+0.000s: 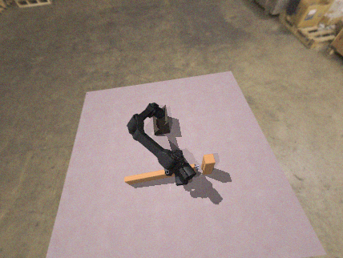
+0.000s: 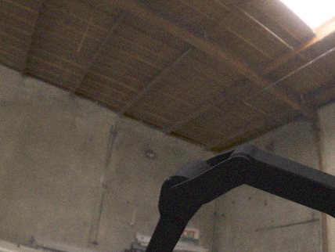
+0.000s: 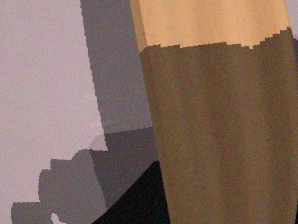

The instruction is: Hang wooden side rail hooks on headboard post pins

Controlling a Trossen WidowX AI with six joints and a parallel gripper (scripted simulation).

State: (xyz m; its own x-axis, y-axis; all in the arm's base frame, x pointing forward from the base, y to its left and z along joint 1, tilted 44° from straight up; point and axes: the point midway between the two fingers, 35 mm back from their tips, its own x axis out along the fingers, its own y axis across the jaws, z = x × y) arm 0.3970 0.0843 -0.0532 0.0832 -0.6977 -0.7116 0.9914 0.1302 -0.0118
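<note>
My gripper tip is 1 cm past the headboard post, 15 cm to the right of it and 4 cm below it.
</note>
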